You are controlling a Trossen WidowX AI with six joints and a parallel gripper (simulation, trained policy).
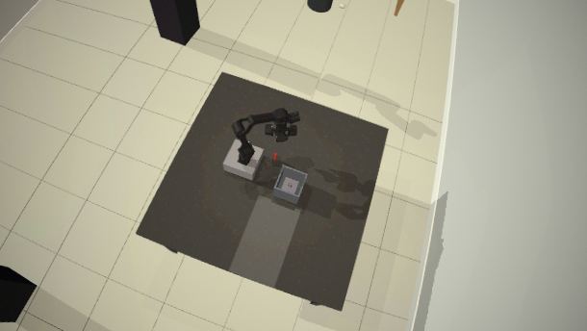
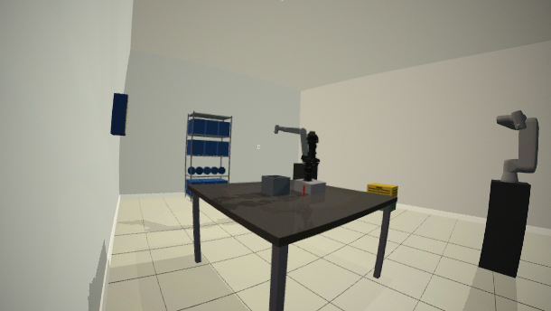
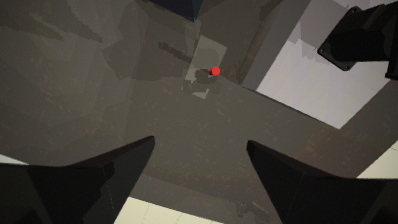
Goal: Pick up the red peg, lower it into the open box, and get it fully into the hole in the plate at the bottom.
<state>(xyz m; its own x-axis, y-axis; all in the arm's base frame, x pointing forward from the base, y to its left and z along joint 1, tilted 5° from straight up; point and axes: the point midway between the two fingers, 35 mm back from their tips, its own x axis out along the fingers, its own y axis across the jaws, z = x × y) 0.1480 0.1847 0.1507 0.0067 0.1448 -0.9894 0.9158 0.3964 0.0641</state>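
Now: the red peg 150 mm below my gripper tip, 70 mm to the right of it and 10 mm ahead of it. The rest, counted from my gripper tip: plate: 220 mm to the right, 170 mm ahead, 150 mm below.
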